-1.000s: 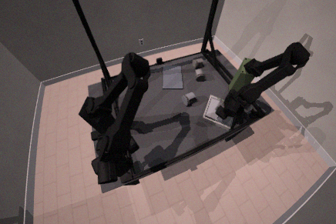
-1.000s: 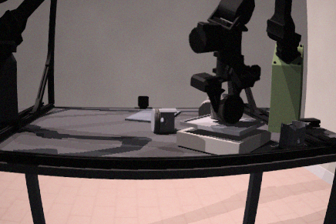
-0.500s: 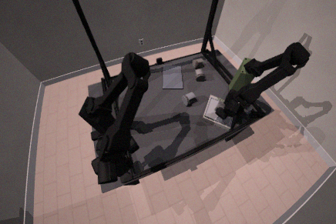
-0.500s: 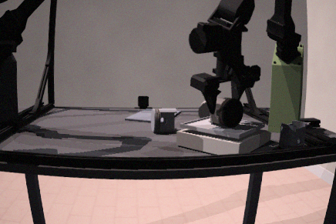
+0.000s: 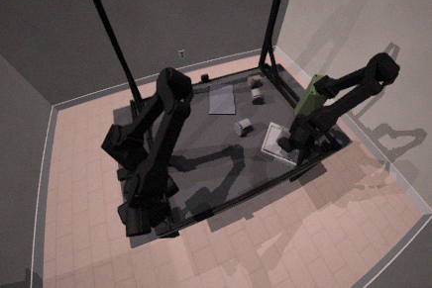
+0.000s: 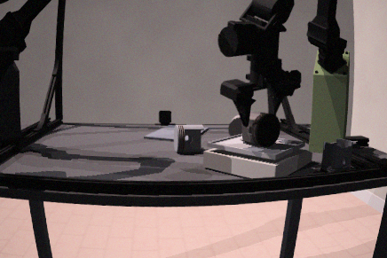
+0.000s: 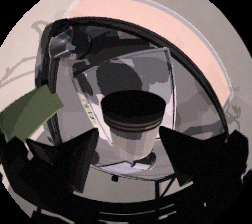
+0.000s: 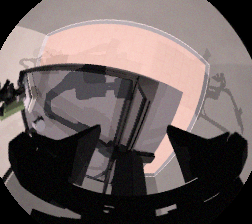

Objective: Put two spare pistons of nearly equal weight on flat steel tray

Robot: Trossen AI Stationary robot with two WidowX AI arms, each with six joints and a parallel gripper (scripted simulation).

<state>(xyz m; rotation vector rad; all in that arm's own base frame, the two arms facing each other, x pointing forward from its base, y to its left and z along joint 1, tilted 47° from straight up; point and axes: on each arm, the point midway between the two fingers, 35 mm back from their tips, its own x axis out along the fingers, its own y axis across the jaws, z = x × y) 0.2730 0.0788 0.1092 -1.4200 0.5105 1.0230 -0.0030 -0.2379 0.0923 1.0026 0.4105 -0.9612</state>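
My left gripper is now 90 mm above the white scale pan. The rest, counted from my left hand: flat grey steel tray (420 mm behind, 170 mm to the right, 130 mm below); then piston (460 mm behind, 70 mm to the left, 100 mm below).
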